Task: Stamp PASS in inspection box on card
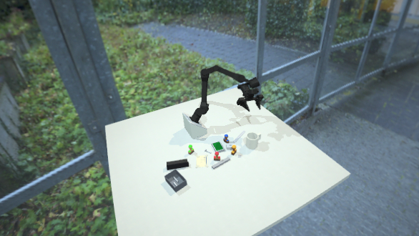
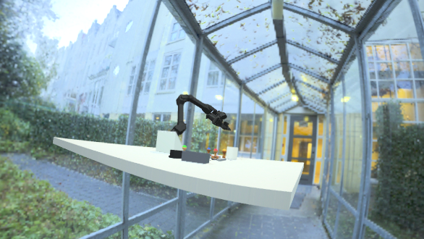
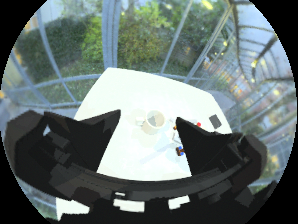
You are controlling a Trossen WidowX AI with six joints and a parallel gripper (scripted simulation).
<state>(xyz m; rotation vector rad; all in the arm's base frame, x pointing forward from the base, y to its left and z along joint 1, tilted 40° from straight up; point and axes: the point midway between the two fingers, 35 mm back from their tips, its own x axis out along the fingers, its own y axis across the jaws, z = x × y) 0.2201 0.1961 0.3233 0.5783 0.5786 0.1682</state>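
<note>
My gripper tip is now 46 cm to the left of the green-knobbed stamp, 20 cm above it and 4 cm past it. From my gripper tip the other things lie so: red-knobbed stamp 33 cm to the right, 20 cm below, 10 cm ahead; then white mug 19 cm below, 8 cm ahead, 4 cm to the right; then green ink pad 28 cm to the right, 22 cm below.
</note>
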